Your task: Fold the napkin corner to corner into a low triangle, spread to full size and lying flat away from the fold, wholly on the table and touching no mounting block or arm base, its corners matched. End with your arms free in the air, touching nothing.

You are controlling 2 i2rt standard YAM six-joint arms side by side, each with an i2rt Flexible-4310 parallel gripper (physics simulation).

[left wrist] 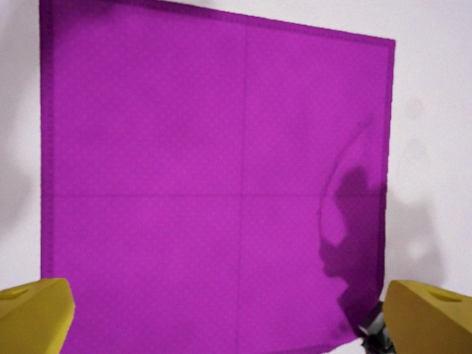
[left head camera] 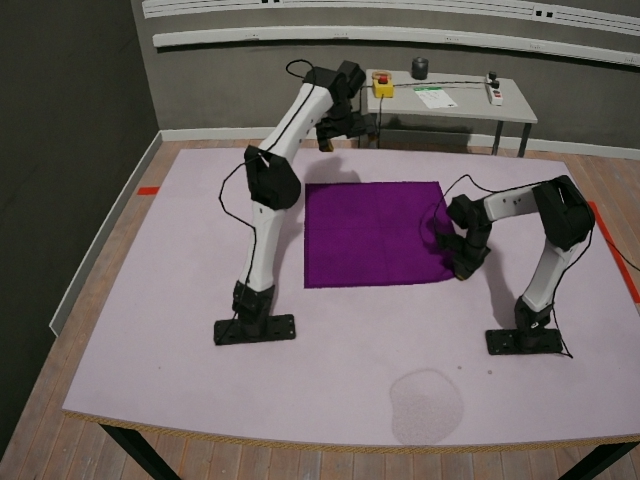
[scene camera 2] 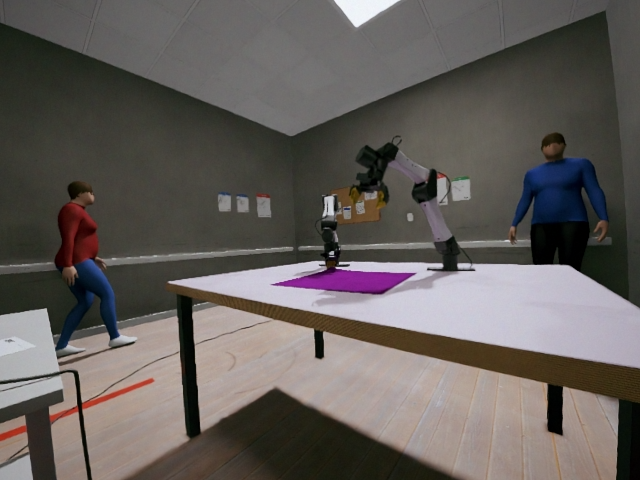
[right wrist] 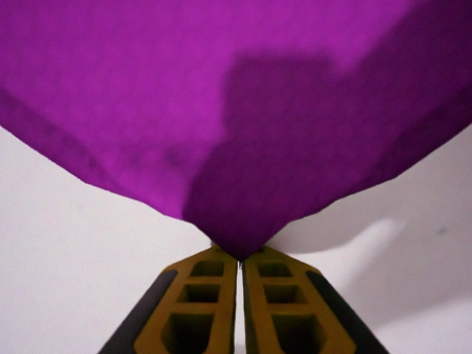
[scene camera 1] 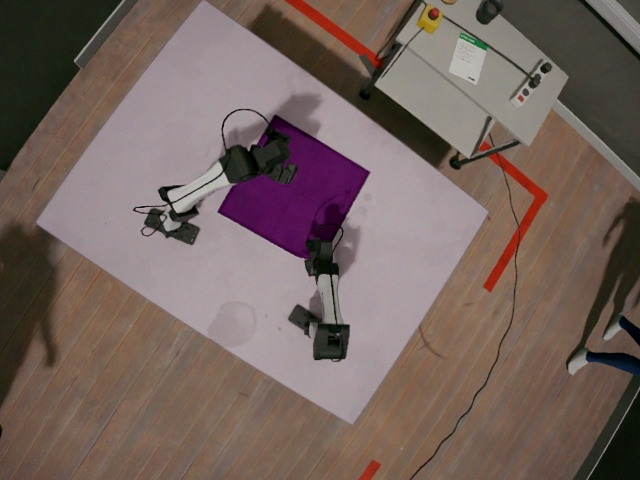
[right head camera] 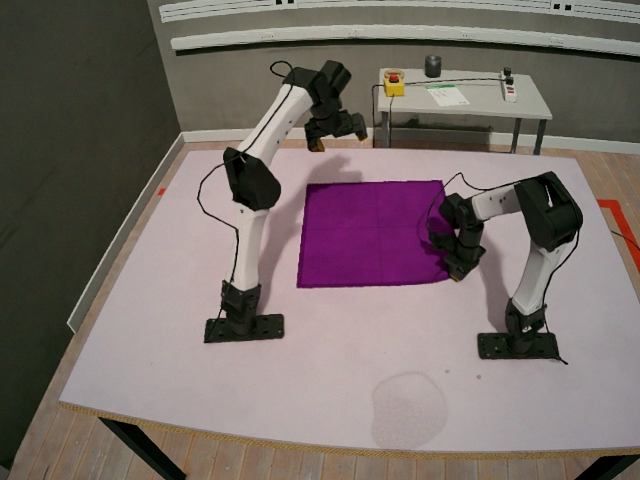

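Observation:
The purple napkin (left head camera: 361, 232) (right head camera: 351, 232) (scene camera 1: 294, 211) (scene camera 2: 356, 281) (left wrist: 175, 150) (right wrist: 125, 75) lies unfolded, mostly flat, with faint crossing crease lines. My right gripper (left head camera: 459, 275) (right head camera: 454, 277) (scene camera 2: 330, 264) (right wrist: 239, 247) is shut on its near right corner in the head views, low at the table. The napkin's edges curve in towards that pinched corner in the right wrist view. My left gripper (left head camera: 349, 142) (right head camera: 339, 142) (scene camera 2: 368, 197) (left wrist: 229, 292) is open and empty, high above the table. In the head views it appears beyond the napkin's far left corner.
The left arm's base plate (left head camera: 283, 327) (right head camera: 271, 326) and the right arm's base plate (left head camera: 500, 342) (right head camera: 491, 346) stand apart from the napkin on the pale table (left head camera: 180, 392). A side table (left head camera: 475, 109) (scene camera 1: 413, 67) stands beyond the far edge. Two people (scene camera 2: 77, 232) (scene camera 2: 558, 191) stand behind.

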